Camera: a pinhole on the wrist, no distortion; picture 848 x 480 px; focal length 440.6 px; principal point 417.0 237.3 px. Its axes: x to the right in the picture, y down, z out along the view. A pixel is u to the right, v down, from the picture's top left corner.
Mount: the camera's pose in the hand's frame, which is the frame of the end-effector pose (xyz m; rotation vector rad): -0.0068 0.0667 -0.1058 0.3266 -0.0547 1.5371
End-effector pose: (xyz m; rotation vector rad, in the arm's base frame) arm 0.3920 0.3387 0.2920 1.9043 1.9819 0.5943
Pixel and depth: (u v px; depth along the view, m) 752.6 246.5 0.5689
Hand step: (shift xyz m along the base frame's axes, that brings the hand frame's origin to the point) 0.5709 0.1408 -0.2839
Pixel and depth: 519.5 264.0 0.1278
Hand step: 0.0677 0.0114 0.0121
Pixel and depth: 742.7 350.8 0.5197
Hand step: 0.5280 0.0073 -0.2764
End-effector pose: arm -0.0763 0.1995 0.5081 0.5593 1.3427 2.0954
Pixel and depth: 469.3 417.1 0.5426
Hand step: 0.3881 0.2255 0.1822
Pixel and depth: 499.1 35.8 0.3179
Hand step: -0.0382 0.2385 0.1259
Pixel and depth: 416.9 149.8 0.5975
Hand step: 0.1396 0.4637 0.1165
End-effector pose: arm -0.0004 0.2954 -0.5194 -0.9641 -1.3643 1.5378
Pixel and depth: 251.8 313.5 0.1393
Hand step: -0.0128 -0.0143 0.0198
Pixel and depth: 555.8 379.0 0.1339
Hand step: -0.0358 -0.0408 -0.0701
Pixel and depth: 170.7 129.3 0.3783
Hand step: -0.2023 0.0773 0.2475
